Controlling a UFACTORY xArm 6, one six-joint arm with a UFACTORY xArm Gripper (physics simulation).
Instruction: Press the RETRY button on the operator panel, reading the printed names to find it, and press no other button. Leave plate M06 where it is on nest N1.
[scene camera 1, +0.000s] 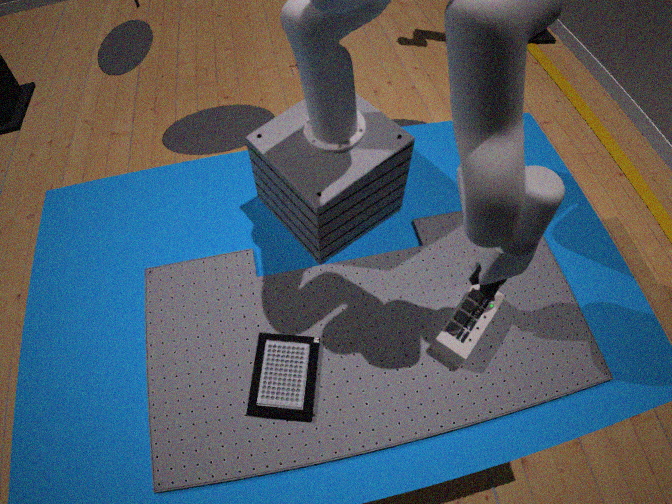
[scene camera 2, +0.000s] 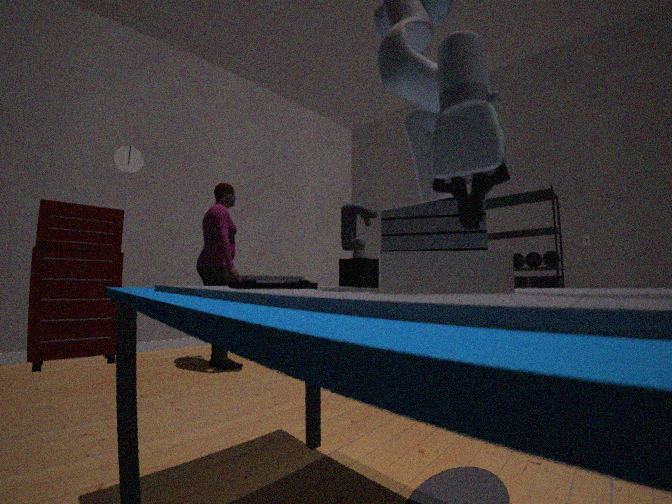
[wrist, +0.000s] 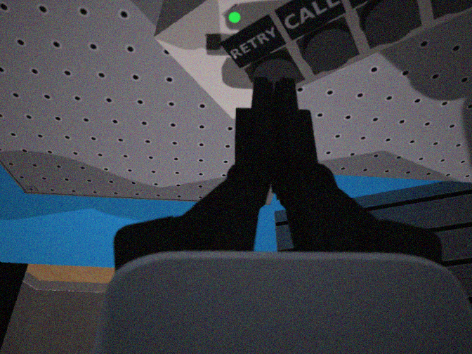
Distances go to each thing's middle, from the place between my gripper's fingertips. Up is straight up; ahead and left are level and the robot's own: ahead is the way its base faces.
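From my hand, the black nest N1 (scene camera 1: 272, 412) is 5 cm ahead, 41 cm to the right and 8 cm below, and the white plate M06 (scene camera 1: 282, 384) is likewise 5 cm ahead of the hand and 41 cm to the right of it, but 7 cm below it. As for the operator panel (scene camera 1: 455, 349), my gripper is 3 cm short of it, 3 cm to the left of it and 6 cm above it.
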